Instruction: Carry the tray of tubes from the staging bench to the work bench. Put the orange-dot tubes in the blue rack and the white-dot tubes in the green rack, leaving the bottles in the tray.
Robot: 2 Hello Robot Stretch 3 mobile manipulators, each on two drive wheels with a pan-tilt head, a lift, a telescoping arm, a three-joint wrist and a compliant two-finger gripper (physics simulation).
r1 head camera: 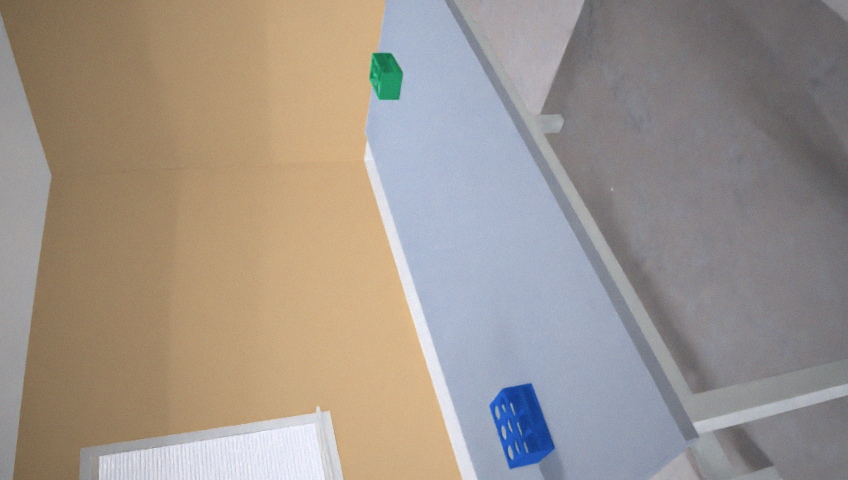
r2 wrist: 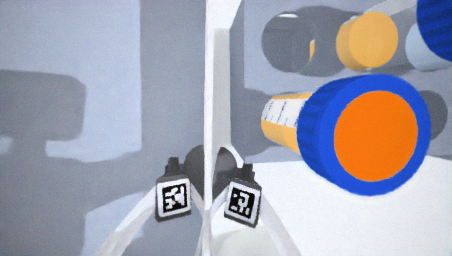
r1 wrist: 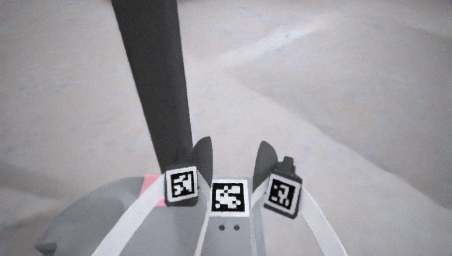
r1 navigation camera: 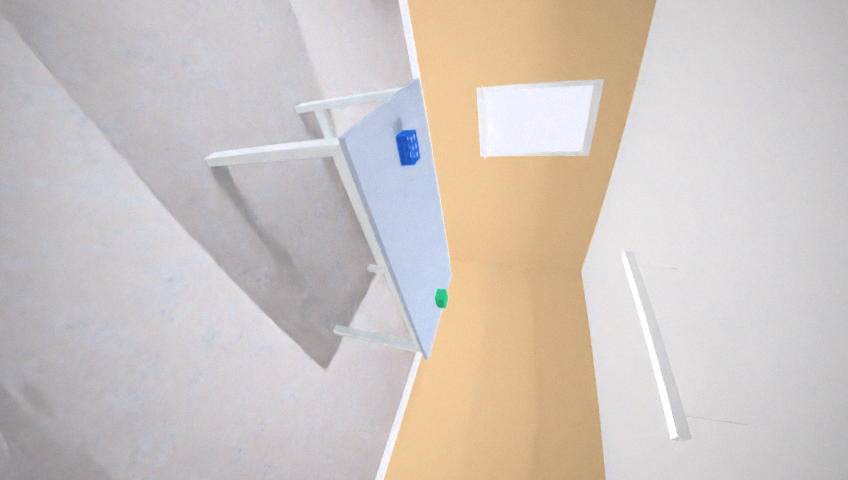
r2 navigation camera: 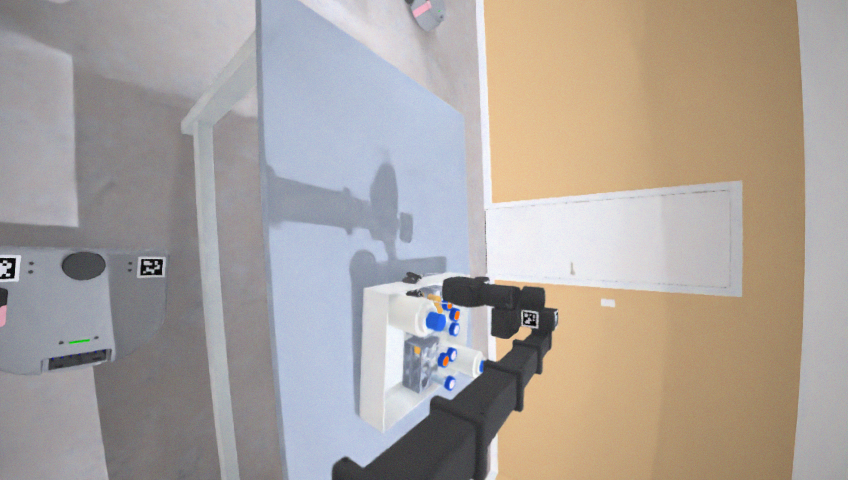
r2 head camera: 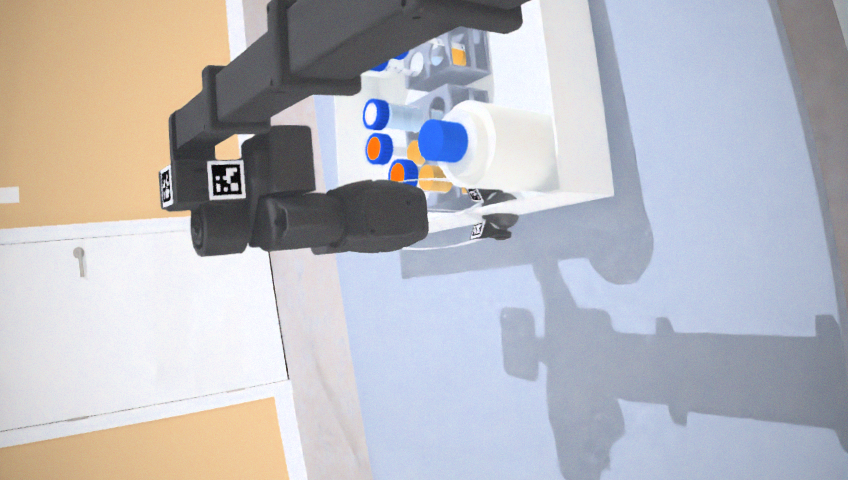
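In the r2 views, the white tray (r2 head camera: 578, 118) (r2 navigation camera: 373, 362) (r2 wrist: 223, 90) stands on the staging bench (r2 head camera: 416, 356) (r2 navigation camera: 357, 118). r2's gripper (r2 head camera: 501, 211) (r2 navigation camera: 413, 285) (r2 wrist: 212, 167) is shut on the tray's end wall, one finger each side. Beside it, an orange-dot tube (r2 head camera: 397, 173) (r2 wrist: 375, 135) stands in a grey rack; a white-dot tube (r2 head camera: 375, 114) (r2 navigation camera: 454, 328) is nearby. Large bottles (r2 head camera: 517, 145) (r2 navigation camera: 407, 315) stand in the tray. r1's gripper (r1 wrist: 234, 159) is open above the floor. The blue rack (r1 head camera: 538, 428) (r1 navigation camera: 407, 147) and green rack (r1 head camera: 389, 80) (r1 navigation camera: 441, 298) stand on the work bench (r1 head camera: 476, 208) (r1 navigation camera: 398, 220).
r2's dark arm (r2 head camera: 380, 41) (r2 navigation camera: 458, 419) reaches over the tray and hides part of it. A grey robot base (r2 navigation camera: 133, 315) is beside the staging bench; another grey base (r2 navigation camera: 429, 14) shows beyond it. A white door (r2 head camera: 142, 321) (r2 navigation camera: 624, 237) is behind. A dark post (r1 wrist: 155, 65) rises beside r1's gripper.
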